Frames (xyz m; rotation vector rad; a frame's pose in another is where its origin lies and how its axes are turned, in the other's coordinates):
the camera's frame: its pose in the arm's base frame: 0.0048 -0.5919 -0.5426 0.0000 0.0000 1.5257
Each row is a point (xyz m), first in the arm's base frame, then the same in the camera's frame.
Working: the arm's base frame: its pose in the camera's frame: 0.5911 0.0315 0.5426 0.0000 0.0000 -1.5257

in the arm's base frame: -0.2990 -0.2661 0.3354
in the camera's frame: 0.3118 0.3182 0.8780
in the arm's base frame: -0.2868 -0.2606 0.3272
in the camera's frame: 0.3178 0.3062 0.8698
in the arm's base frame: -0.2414 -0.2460 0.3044
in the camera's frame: 0.3344 0.2615 0.8470
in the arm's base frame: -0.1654 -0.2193 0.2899
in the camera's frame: 0.3645 0.1868 0.8325
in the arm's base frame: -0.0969 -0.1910 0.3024
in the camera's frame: 0.3959 0.1197 0.8450
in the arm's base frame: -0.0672 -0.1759 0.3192
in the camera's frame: 0.4123 0.0907 0.8618
